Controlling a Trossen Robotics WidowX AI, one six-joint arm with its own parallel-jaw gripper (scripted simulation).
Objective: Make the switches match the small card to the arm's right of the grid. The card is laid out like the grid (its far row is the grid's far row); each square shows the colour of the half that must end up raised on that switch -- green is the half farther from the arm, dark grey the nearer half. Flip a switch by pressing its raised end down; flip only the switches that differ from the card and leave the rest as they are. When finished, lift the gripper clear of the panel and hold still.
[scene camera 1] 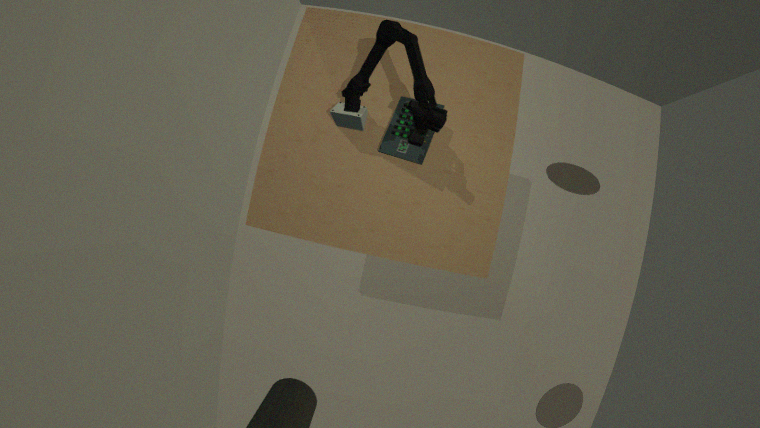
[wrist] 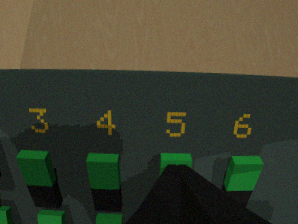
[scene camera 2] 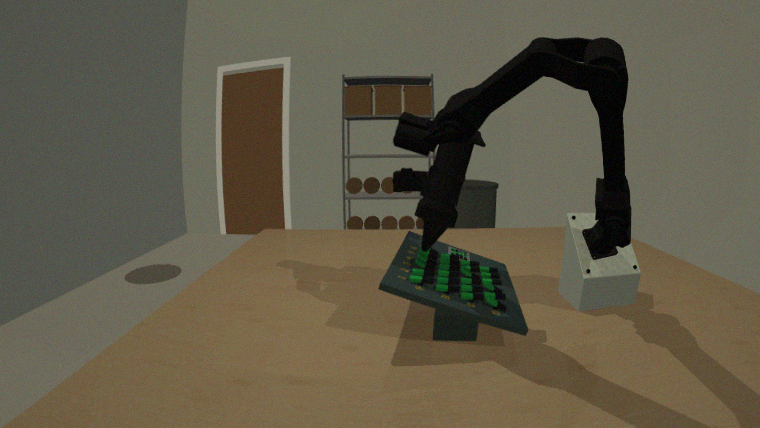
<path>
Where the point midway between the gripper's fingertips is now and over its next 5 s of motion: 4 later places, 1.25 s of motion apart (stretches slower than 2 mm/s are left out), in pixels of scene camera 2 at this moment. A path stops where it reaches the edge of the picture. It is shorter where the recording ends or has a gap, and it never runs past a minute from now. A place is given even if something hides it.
The gripper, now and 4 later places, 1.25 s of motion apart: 424,250; 459,245; 455,278; 454,281; 458,257
</path>
